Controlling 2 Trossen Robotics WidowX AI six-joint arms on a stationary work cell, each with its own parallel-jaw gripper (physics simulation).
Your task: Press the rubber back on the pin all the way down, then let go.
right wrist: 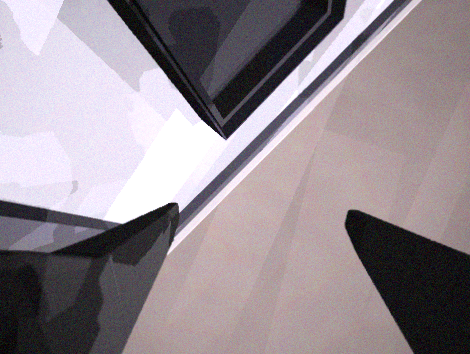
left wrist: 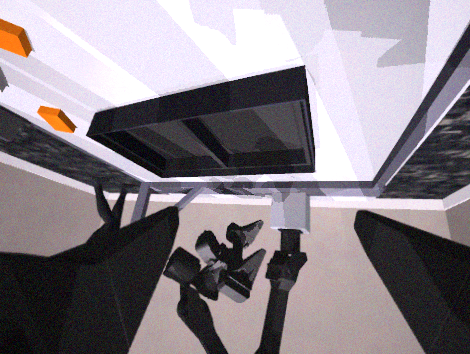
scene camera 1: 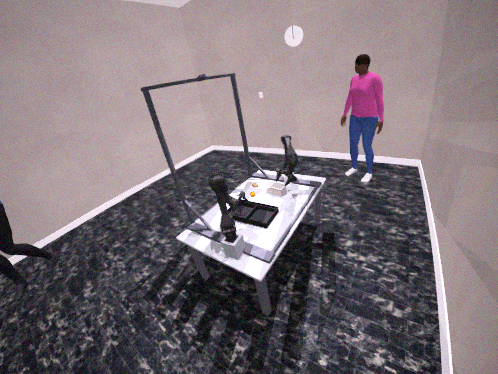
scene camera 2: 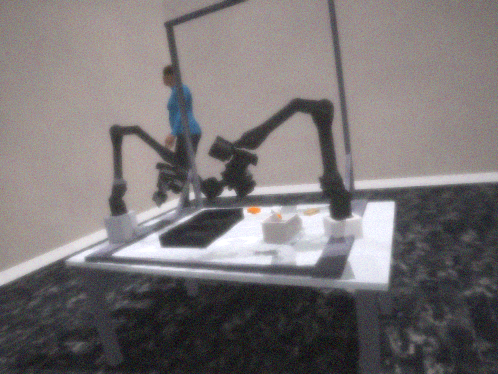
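Seen in the pictures: left gripper, fingertip midpoint: (left wrist: 266, 216) (scene camera 1: 280, 184) (scene camera 2: 219, 194); right gripper, fingertip midpoint: (right wrist: 261, 213) (left wrist: 263, 234) (scene camera 1: 248, 209) (scene camera 2: 161, 201); left arm's base, link origin: (scene camera 2: 341, 216); right arm's base, link origin: (left wrist: 290, 230) (scene camera 1: 231, 238) (scene camera 2: 119, 214).
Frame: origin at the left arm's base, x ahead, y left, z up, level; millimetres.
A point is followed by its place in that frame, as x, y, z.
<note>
The pin and its rubber back cannot be made out clearly in any view; a small, blurred grey shape (scene camera 2: 272, 251) lies on the table in front of the white box in scene camera 2. My left gripper (scene camera 1: 284, 178) @[390, -120, 128] (scene camera 2: 228, 190) @[390, -120, 128] is open and empty, in the air above the table, between the black tray and the white box in scene camera 2. My right gripper (scene camera 1: 241, 197) (scene camera 2: 166, 194) @[626, -372, 97] (left wrist: 263, 234) @[626, -372, 97] (right wrist: 261, 213) @[626, -372, 97] is open and empty, raised near the black tray's far side.
The black divided tray (scene camera 2: 187, 242) @[538, -198, -47] (left wrist: 210, 100) @[410, -263, -44] (right wrist: 167, 77) @[612, -334, -70] lies on the table. The white box (scene camera 1: 276, 190) @[232, -147, -19] (scene camera 2: 279, 234) @[208, -69, -41] stands to its right in scene camera 2. Orange blocks (left wrist: 15, 39) @[186, -349, -57] (left wrist: 56, 119) @[220, -538, -56] lie beyond. A tall frame (scene camera 1: 162, 135) @[493, -839, 663] (scene camera 2: 339, 80) @[-213, -363, 488] rises from the table's far edge.
</note>
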